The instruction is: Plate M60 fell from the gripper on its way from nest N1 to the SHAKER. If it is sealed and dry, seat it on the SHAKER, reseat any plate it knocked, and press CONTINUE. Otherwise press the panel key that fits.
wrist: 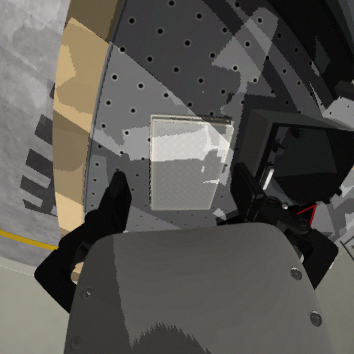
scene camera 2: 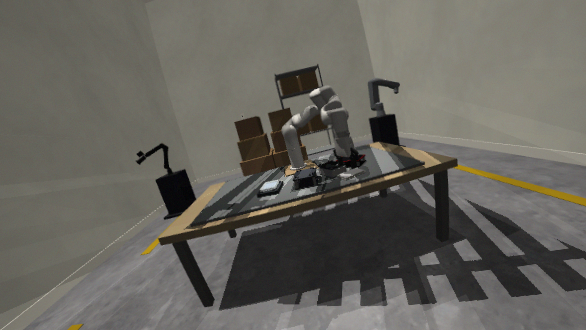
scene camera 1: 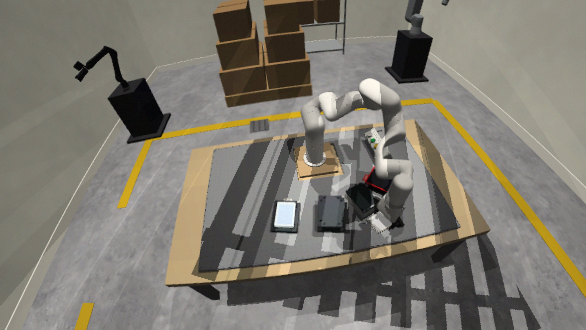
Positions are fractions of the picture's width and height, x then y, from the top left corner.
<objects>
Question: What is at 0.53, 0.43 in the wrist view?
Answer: A well plate.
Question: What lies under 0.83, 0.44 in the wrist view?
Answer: A shaker.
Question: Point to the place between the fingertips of my gripper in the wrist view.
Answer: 0.51, 0.51
</objects>
